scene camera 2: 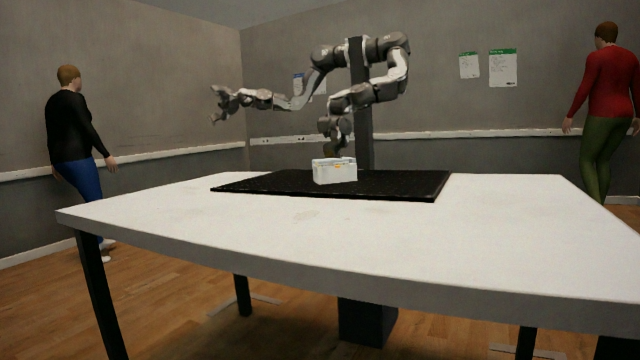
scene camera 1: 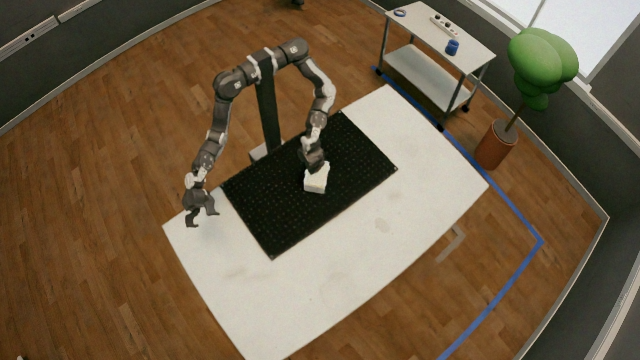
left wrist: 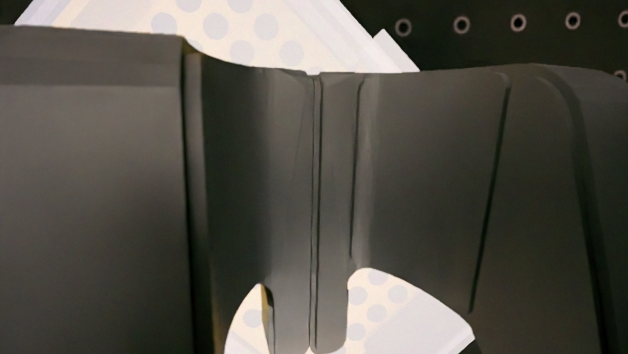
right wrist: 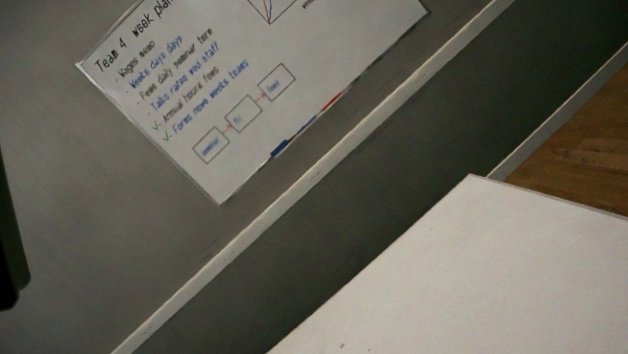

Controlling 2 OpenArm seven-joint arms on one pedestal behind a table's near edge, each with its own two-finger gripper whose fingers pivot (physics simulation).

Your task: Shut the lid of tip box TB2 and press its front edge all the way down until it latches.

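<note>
The white tip box (scene camera 1: 315, 186) (scene camera 2: 334, 175) stands on the black mat. Its pale, see-through lid (scene camera 2: 345, 161) (left wrist: 225, 30) lies over the top, close to the box; whether it is latched cannot be told. A small orange mark shows on the box's side in scene camera 2. The box's label is not readable. My left gripper (scene camera 1: 315, 170) (scene camera 2: 333, 153) (left wrist: 314, 100) is shut and empty, pointing down at the lid; its tips look to be at or just above it. My right gripper (scene camera 1: 204, 219) (scene camera 2: 213, 106) is open and empty, raised beyond the mat, far from the box.
The black perforated mat (scene camera 1: 270, 235) (scene camera 2: 400, 192) lies on the white table (scene camera 1: 340, 295) (scene camera 2: 280, 235). The pedestal (scene camera 1: 268, 110) stands behind the mat. A cart (scene camera 1: 462, 65) and a potted plant (scene camera 1: 495, 145) stand beyond the table. Two people (scene camera 2: 75, 125) (scene camera 2: 611, 85) stand near the walls.
</note>
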